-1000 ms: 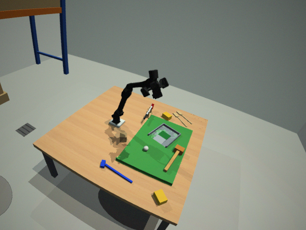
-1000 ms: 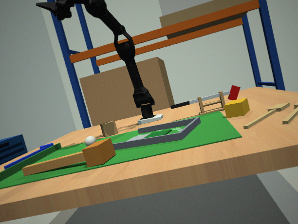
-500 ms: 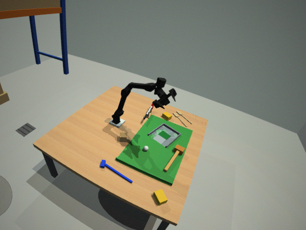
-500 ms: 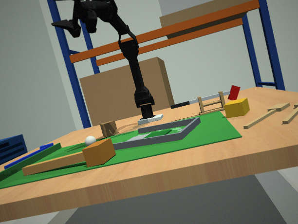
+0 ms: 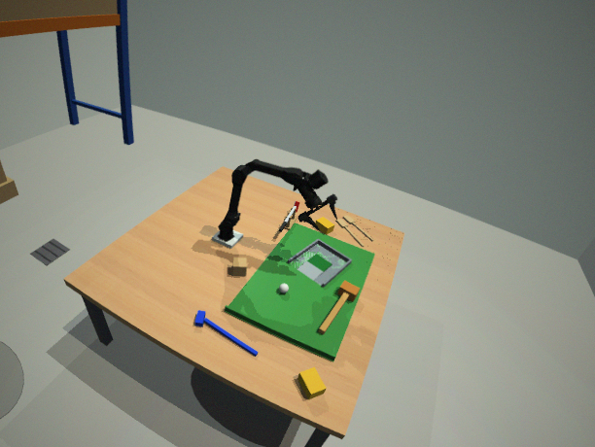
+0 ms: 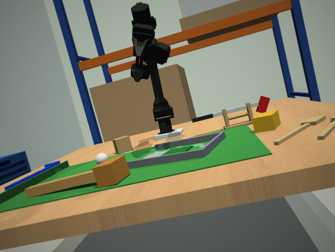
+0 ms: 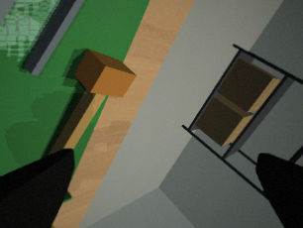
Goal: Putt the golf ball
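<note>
The wooden rack lies 300 mm behind my gripper tip, 220 mm to the left of it and 240 mm below it. From my gripper tip the other things lie so: green mat (20 mm ahead, 80 mm to the right, 270 mm below); then white golf ball (40 mm behind, 230 mm to the right, 250 mm below); then grey frame (10 mm behind, 70 mm to the left, 260 mm below).
</note>
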